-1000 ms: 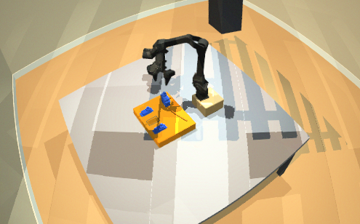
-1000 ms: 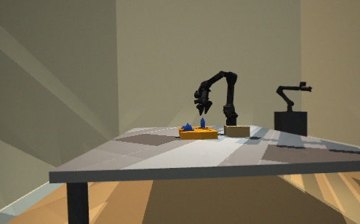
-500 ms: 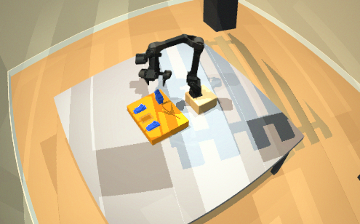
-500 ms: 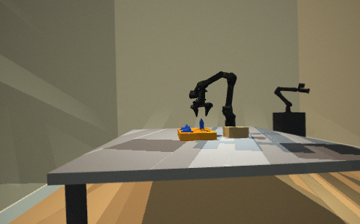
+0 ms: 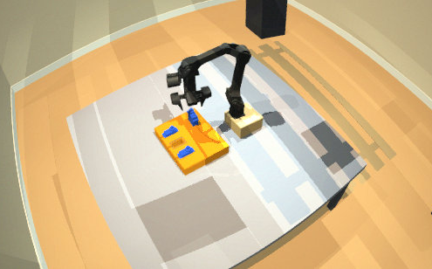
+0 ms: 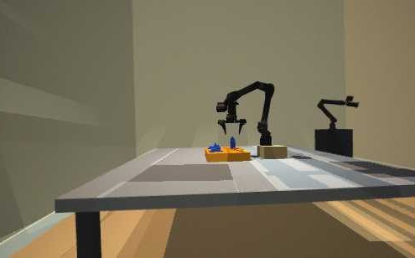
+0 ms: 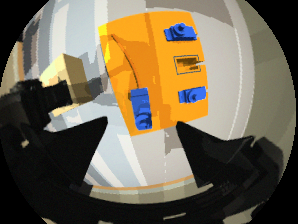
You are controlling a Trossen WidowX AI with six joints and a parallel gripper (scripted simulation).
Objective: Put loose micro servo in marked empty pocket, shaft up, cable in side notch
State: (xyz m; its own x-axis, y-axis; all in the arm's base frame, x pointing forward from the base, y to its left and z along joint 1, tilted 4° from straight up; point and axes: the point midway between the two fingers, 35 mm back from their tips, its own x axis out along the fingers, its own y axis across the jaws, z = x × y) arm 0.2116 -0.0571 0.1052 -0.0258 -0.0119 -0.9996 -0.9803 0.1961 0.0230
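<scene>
Now: the orange deck 10 mm ahead of my gripper tip, 70 mm to the left of it and 120 mm below it.
</scene>
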